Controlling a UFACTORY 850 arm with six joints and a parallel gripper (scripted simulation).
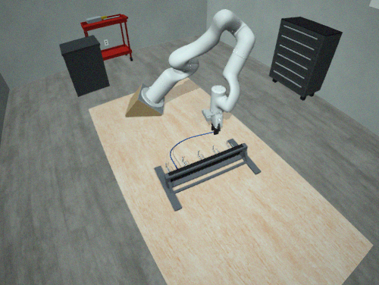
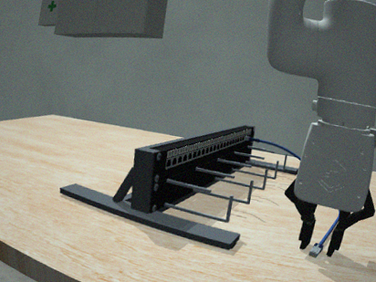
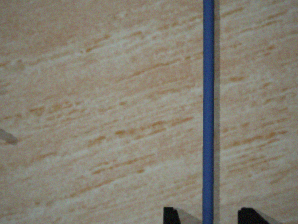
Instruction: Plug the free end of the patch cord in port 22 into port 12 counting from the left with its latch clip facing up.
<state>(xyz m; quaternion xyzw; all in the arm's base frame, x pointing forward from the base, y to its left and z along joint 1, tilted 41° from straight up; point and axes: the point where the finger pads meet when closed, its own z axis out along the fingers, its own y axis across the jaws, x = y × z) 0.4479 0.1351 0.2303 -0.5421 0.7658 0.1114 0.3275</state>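
The plug is 2 cm to the left of my hand and 1 cm below it.
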